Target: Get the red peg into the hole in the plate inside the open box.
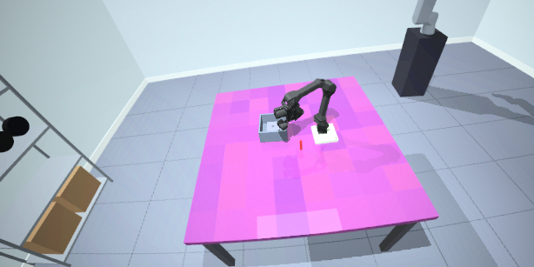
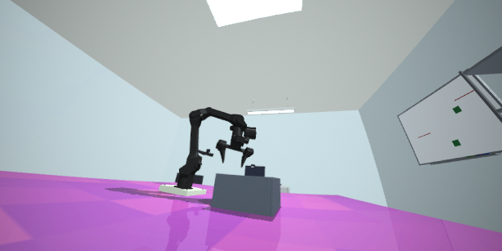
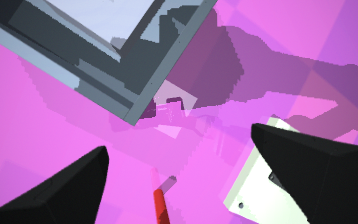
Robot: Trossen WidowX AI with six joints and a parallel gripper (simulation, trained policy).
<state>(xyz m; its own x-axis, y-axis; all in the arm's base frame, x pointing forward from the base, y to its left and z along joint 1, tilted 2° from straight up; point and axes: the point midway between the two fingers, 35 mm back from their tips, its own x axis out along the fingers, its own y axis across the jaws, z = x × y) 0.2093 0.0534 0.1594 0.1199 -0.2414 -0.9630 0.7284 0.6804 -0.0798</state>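
Now: gripper tip 60 mm past the red peg, 90 mm to the right of it and 100 mm above it. Also, from my gripper tip: grey box (120 mm ahead, 80 mm to the right, 110 mm below); then plate (120 mm ahead, 80 mm to the right, 100 mm below).
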